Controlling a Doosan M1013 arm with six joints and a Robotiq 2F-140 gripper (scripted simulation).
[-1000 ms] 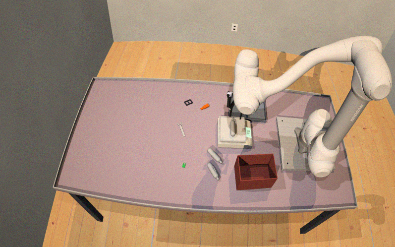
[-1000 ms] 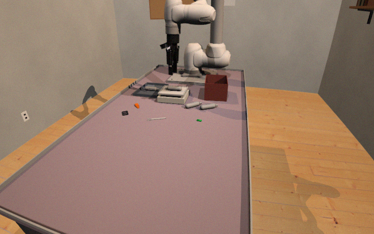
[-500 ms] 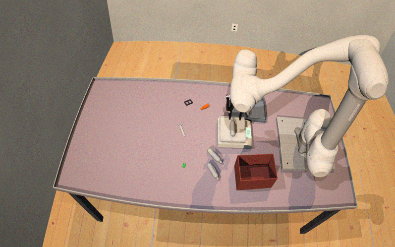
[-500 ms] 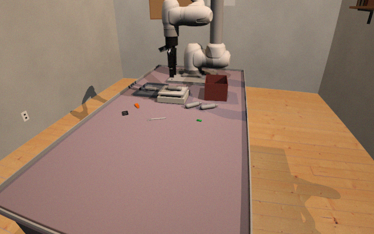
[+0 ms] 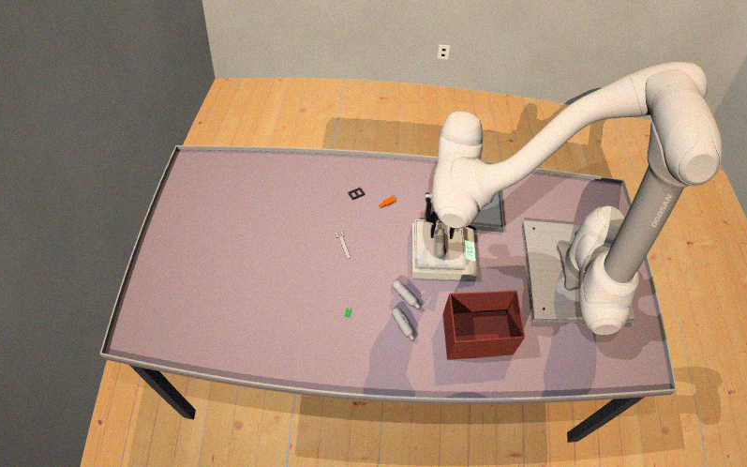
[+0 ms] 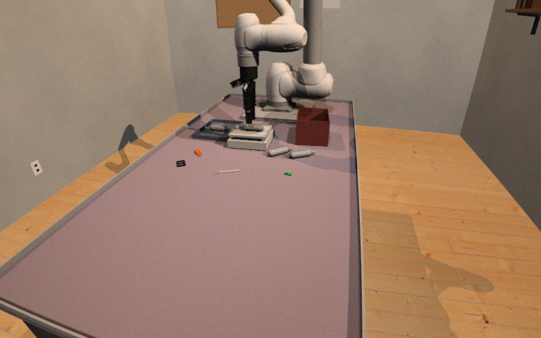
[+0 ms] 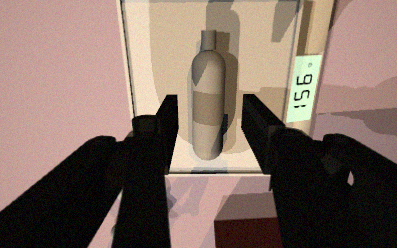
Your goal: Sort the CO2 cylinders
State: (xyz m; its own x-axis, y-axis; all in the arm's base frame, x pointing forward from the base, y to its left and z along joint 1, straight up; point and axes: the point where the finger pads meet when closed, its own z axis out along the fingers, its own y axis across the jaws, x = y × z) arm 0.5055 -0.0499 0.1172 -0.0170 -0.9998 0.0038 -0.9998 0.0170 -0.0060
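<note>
Right now my hand is 8 cm above the scale plate. The rest, counted from my hand: grey tray (12 cm behind, 20 cm to the right, 13 cm below); then orange piece (16 cm ahead, 20 cm to the right, 13 cm below); then beige scale (1 cm behind, 10 cm below).
</note>
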